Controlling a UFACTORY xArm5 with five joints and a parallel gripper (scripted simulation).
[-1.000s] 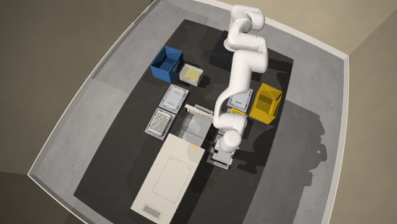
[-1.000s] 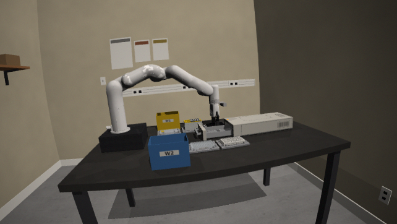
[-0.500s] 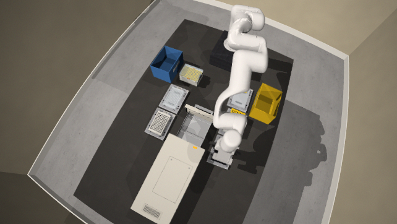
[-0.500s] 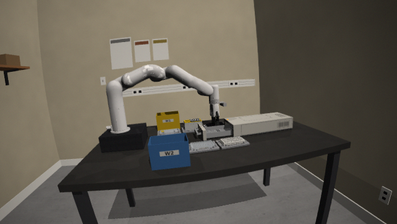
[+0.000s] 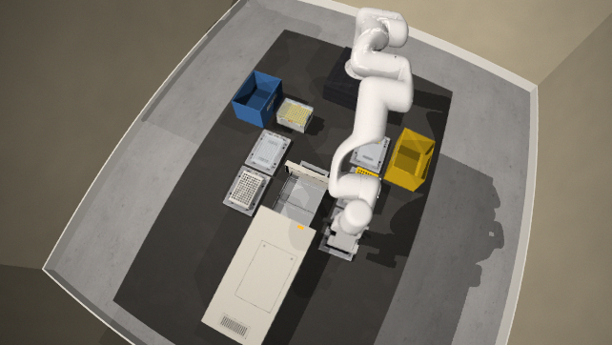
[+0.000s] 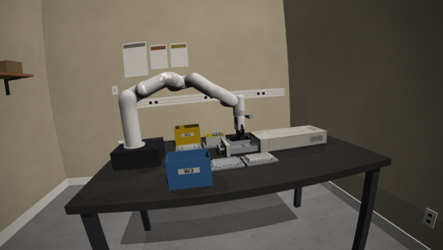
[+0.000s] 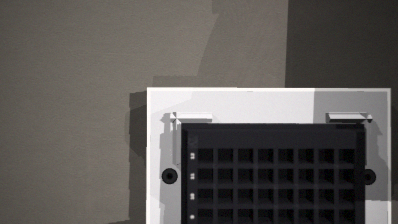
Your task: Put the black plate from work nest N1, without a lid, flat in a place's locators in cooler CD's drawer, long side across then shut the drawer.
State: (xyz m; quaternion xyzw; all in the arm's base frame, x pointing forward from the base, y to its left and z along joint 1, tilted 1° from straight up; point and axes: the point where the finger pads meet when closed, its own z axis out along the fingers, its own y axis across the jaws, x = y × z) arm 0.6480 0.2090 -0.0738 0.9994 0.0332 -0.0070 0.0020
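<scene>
My hand is 10 mm above the black plate. The rest, counted from my hand: cooler CD: 120 mm ahead, 190 mm to the right, 10 mm above; then work nest N1: 30 mm below; then drawer: 30 mm behind, 190 mm to the right, 10 mm above.
</scene>
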